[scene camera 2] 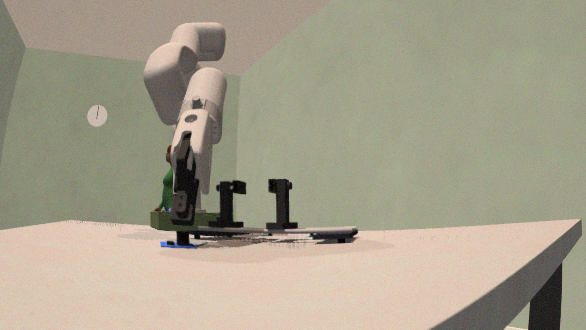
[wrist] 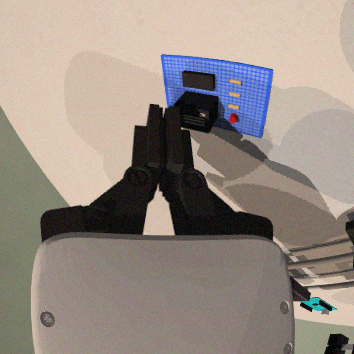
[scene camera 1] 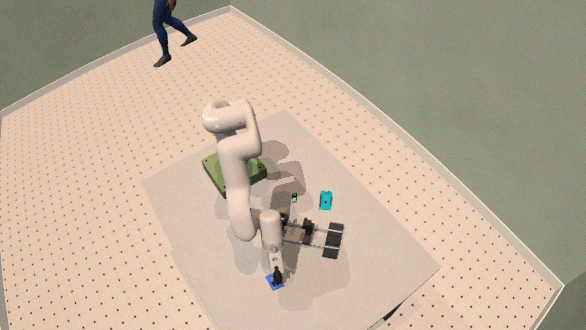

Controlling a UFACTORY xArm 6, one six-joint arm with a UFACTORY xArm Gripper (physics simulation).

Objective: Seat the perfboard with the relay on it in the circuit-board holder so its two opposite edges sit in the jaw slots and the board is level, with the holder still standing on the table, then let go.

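Frame: origin at the arm's base, x ahead, y left, z up, level; metres.
Seen in the pictures: gripper, fingertip midpoint: (scene camera 2: 181,222) (wrist: 159,122) (scene camera 1: 278,282).
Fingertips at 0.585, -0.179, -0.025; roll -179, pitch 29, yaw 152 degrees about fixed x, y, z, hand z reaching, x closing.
Note:
Offsets run from my fingertips to a thing's top centre, as dx, dy, dz. "pt": to the spot under its first point.
The blue perfboard {-0.023, -0.001, -0.012} (scene camera 1: 271,285) (scene camera 2: 167,244) (wrist: 250,100) lies flat on the table, with a black relay block {pt -0.022, +0.000, -0.012} (wrist: 201,111), a flat black chip {pt -0.018, -0.014, -0.027} (wrist: 199,80) and a red part on top. My gripper (scene camera 1: 277,283) (scene camera 2: 183,223) (wrist: 159,122) points down, shut and empty. Its fingertips are just above the board, close beside the relay; whether they touch it cannot be told. The circuit-board holder {-0.117, +0.220, +0.084} (scene camera 1: 334,241) (scene camera 2: 283,204) stands upright on the table on two rails, with two black posts that carry jaws. No board is in its jaws. Part of its rails (wrist: 325,274) shows in the wrist view.
A teal board {-0.203, +0.406, -0.020} (scene camera 1: 325,200) (wrist: 318,304) and a small green part {-0.297, +0.308, -0.020} (scene camera 1: 294,197) lie behind the holder. The green robot base (scene camera 1: 215,172) (scene camera 2: 161,220) stands further back. The table edge (scene camera 2: 520,272) shows at right. A person (scene camera 1: 162,30) stands beyond the table.

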